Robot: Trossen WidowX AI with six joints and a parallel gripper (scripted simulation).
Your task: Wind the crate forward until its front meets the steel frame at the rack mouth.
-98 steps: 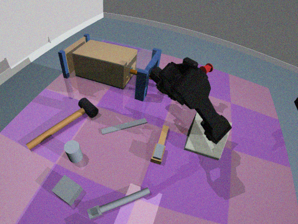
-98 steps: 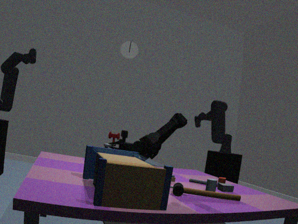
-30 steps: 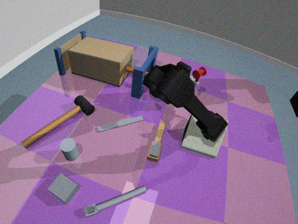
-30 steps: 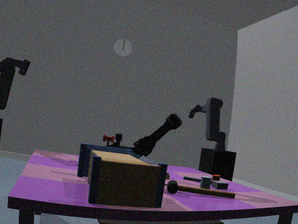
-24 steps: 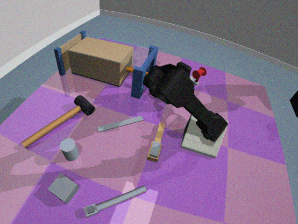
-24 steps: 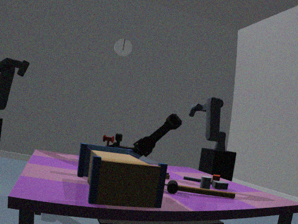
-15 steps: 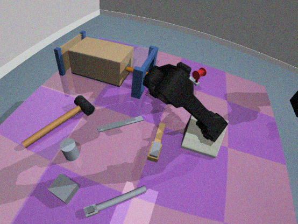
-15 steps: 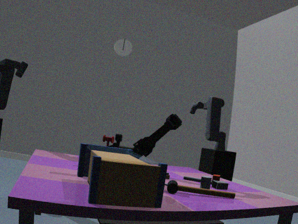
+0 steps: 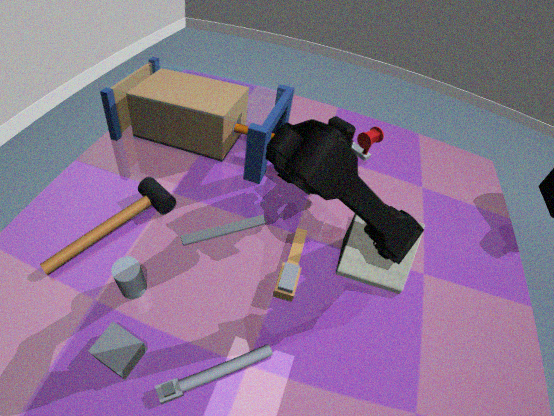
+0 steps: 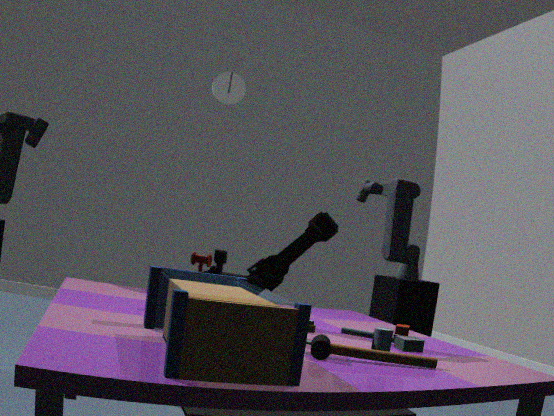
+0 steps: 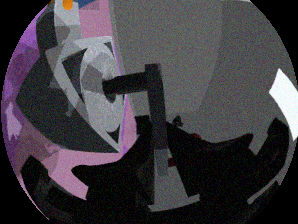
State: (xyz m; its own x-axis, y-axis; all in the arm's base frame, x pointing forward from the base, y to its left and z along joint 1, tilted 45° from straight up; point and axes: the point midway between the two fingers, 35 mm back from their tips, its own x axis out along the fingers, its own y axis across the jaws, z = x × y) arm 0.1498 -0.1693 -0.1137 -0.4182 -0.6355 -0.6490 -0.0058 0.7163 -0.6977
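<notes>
Right now my gripper tip is 4 cm past the red knob, 4 cm to the right of it and 4 cm below it. The rest, counted from my gripper tip: grey winch 3 cm ahead, 3 cm to the right, 10 cm below; then blue frame 21 cm ahead, 2 cm to the right, 2 cm below; then grey crank handle 1 cm behind, 2 cm to the left, 1 cm above.
</notes>
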